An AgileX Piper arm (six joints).
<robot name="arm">
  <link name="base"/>
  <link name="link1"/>
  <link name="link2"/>
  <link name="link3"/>
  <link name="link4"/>
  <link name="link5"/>
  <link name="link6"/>
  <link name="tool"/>
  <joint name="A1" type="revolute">
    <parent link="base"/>
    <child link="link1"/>
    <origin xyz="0 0 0.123"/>
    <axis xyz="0 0 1"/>
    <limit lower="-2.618" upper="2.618"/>
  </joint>
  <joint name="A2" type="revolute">
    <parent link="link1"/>
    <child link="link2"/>
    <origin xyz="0 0 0"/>
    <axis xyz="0 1 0"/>
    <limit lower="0" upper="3.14"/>
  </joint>
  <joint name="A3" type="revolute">
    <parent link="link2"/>
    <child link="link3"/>
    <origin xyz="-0.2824 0 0.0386"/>
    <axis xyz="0 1 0"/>
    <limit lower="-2.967" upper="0"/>
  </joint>
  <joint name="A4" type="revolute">
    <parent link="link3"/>
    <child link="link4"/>
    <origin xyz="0.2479 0 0.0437"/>
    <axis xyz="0.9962 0 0.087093"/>
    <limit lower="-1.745" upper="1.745"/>
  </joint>
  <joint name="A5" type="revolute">
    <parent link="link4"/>
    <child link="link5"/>
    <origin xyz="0 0 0"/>
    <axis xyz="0 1 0"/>
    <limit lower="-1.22" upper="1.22"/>
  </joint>
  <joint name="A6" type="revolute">
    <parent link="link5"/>
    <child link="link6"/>
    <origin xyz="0.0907 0 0.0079"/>
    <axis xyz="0.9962 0 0.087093"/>
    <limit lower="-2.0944" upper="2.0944"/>
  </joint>
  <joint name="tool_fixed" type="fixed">
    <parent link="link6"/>
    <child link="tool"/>
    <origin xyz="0 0 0" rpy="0 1.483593 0"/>
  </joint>
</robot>
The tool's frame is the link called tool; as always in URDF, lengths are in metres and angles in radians.
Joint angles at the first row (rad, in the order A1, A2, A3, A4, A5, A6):
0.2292, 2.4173, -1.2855, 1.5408, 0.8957, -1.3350
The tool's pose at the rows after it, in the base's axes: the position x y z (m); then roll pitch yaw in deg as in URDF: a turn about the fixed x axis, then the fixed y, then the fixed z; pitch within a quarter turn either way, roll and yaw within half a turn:
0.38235, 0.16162, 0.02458, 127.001, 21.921, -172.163
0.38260, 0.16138, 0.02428, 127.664, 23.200, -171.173
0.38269, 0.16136, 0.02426, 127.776, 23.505, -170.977
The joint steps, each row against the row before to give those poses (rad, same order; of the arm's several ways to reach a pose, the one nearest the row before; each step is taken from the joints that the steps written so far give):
0.0000, 0.0000, 0.0000, 0.0000, -0.0092, -0.0526
0.0000, 0.0000, 0.0000, 0.0000, -0.0051, -0.0275
0.0000, 0.0000, 0.0000, 0.0009, -0.0007, -0.0066

